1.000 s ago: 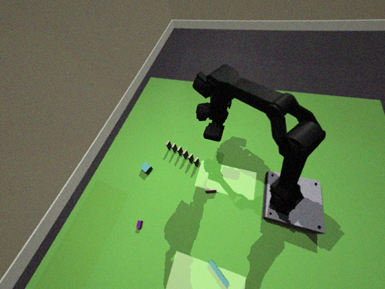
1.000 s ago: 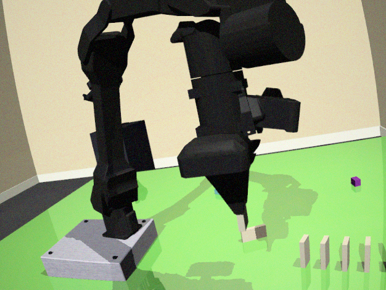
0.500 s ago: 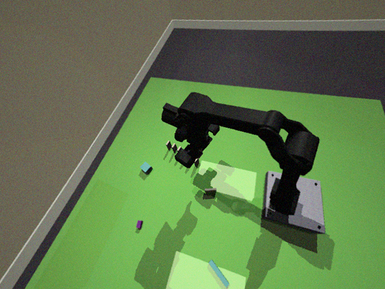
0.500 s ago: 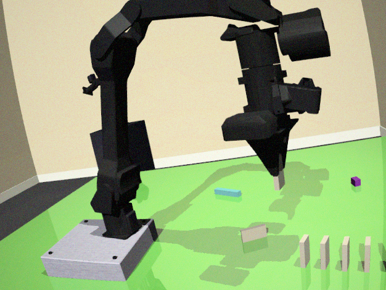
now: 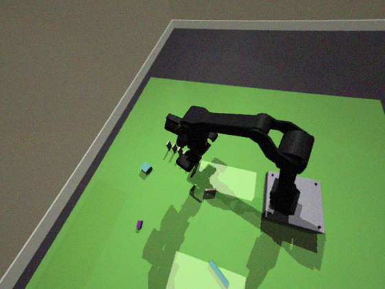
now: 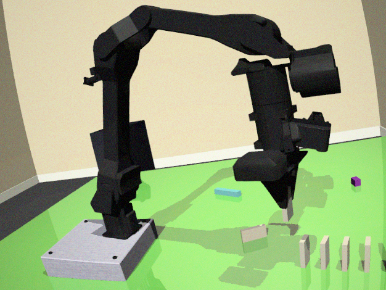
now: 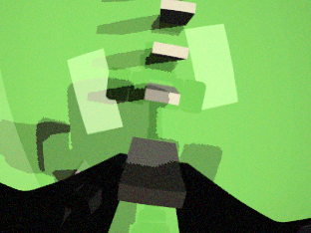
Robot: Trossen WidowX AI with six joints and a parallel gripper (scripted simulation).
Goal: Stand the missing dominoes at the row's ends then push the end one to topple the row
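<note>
The purple cube is 340 mm to the left of my gripper tip, 120 mm ahead of it and 100 mm below it. The rest, counted from my gripper tip: cyan block: 240 mm ahead, 120 mm to the left, 90 mm below; long cyan bar: 320 mm to the left, 230 mm behind, 100 mm below.
</note>
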